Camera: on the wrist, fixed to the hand. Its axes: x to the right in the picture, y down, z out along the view.
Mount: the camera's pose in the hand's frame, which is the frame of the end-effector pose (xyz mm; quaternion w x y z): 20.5 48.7 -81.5 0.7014 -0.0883 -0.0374 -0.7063
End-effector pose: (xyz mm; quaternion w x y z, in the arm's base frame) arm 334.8 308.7 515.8 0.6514 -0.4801 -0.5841 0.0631
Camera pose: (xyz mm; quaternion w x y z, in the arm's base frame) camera 431.4 302.8 507.8 0.4372 0.0206 -0.7787 -0.4494
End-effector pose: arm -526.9 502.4 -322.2 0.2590 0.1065 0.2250 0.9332
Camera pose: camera -591.1 446.3 -368.8 0.8586 -0.0722 0.1410 0.4875
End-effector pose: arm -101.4 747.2 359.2 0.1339 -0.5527 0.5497 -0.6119
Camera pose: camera -197.4 756.6 347.6 0.3665 0.8106 -0.0442 0.4545
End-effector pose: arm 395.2 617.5 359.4 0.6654 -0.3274 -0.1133 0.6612
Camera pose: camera 405.6 609.4 263.2 0.9006 -0.1836 -0.3940 -0.0040
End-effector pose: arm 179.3 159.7 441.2 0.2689 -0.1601 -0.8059 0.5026
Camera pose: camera 210.7 251.1 431.7 0.4993 0.4520 -0.7328 0.0974
